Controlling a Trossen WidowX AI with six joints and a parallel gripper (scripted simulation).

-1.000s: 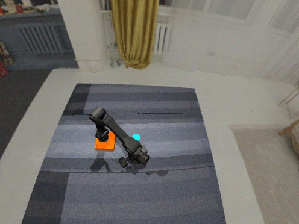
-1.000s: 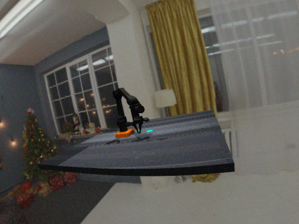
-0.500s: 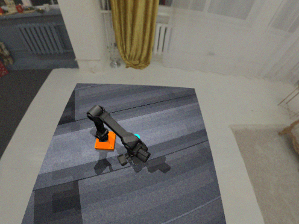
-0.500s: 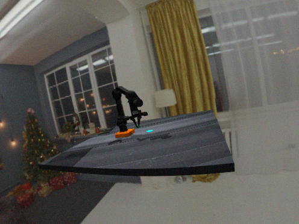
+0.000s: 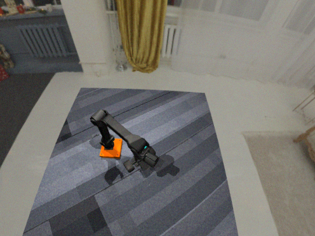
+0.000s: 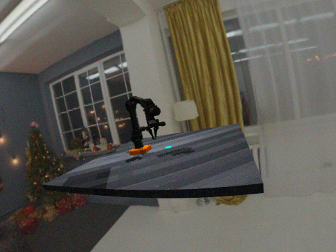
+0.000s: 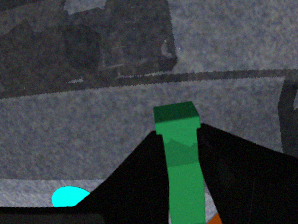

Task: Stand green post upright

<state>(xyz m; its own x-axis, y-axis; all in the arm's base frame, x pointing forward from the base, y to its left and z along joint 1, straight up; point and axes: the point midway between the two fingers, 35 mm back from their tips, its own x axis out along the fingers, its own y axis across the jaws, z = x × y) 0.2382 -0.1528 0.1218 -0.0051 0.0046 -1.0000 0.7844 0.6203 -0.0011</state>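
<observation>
Now: gripper tip 10 mm past the green post and 20 mm to the right of it. The rest, counted from my gripper tip: cyan circle (10 mm ahead, 190 mm to the left, 120 mm below).
</observation>
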